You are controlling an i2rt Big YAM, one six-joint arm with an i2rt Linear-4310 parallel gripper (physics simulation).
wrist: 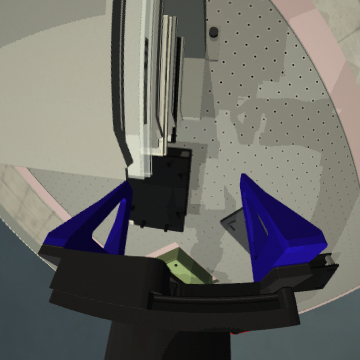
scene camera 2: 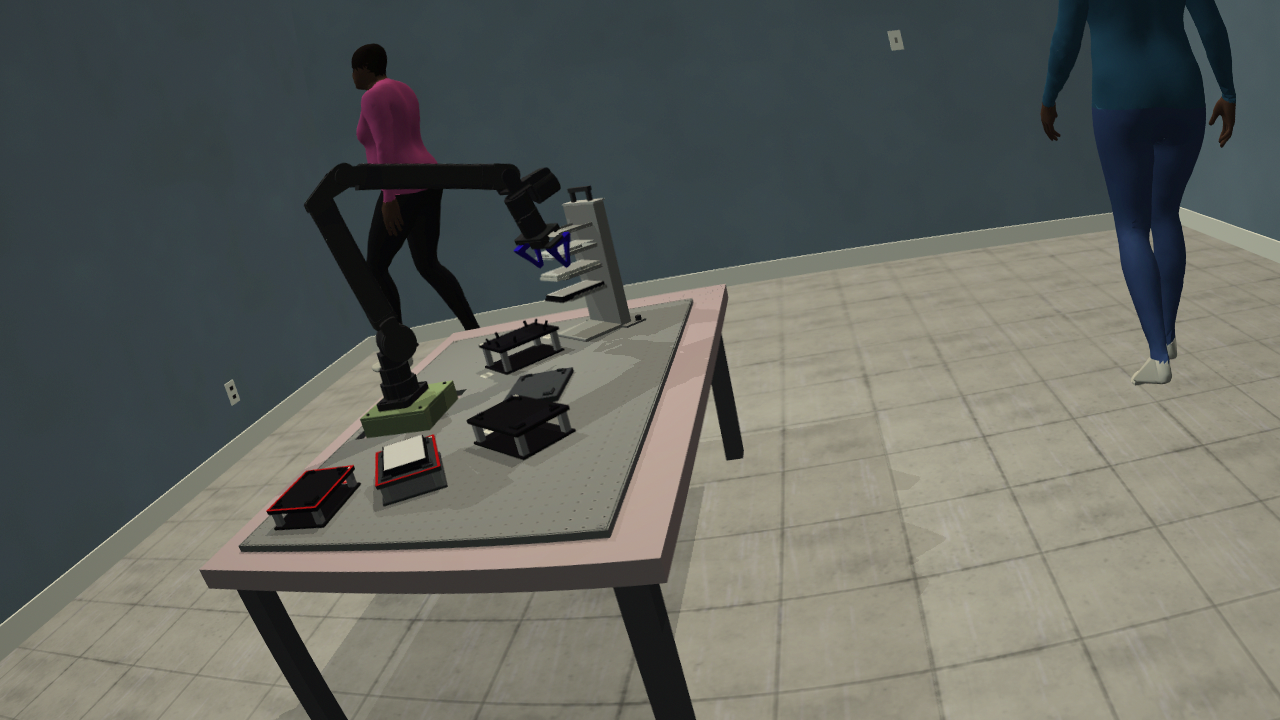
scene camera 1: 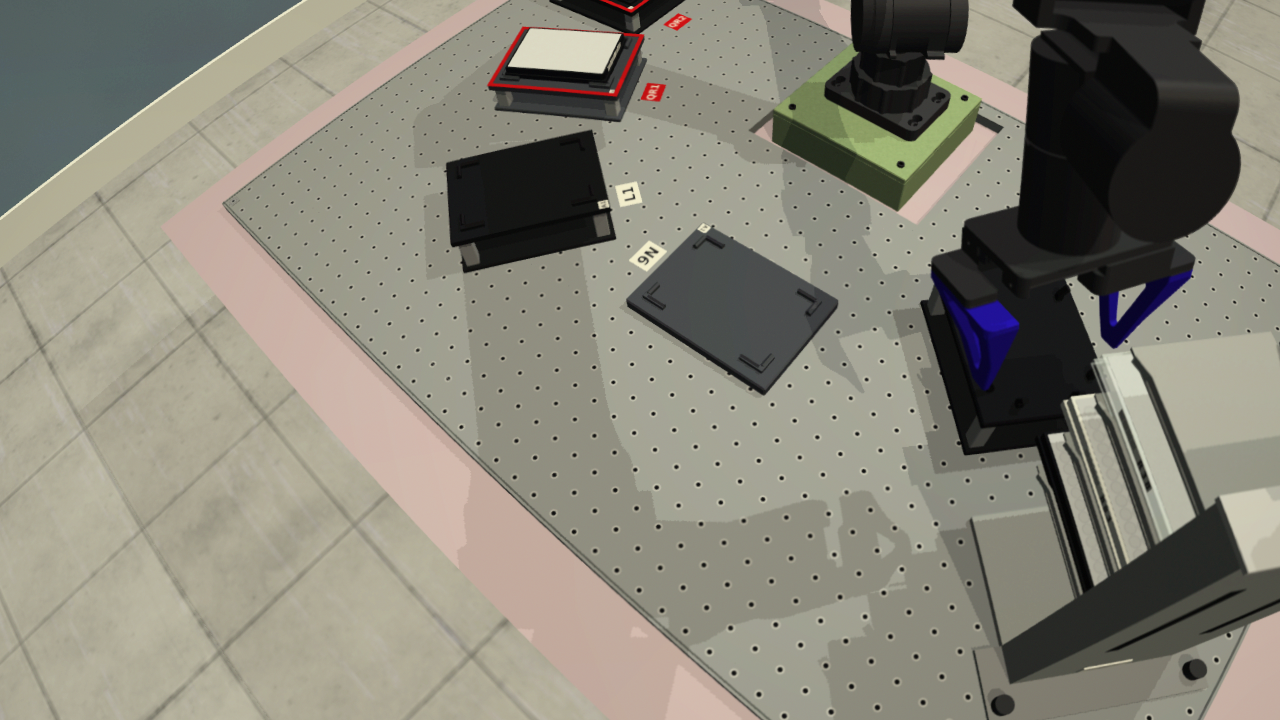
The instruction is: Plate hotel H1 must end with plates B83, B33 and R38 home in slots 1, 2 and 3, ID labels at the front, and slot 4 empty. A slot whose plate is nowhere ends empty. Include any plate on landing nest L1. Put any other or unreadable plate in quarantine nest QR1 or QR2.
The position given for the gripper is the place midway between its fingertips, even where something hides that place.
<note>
The gripper (scene camera 1: 1046, 363) is open, with nothing in its grasp. Also in view: a flat dark nest labelled N6 (scene camera 1: 751, 317).
The gripper shows as well in the wrist view (wrist: 182, 182) and in scene camera 2 (scene camera 2: 554, 266). The flat dark nest labelled N6 shows as well in scene camera 2 (scene camera 2: 548, 386).
</note>
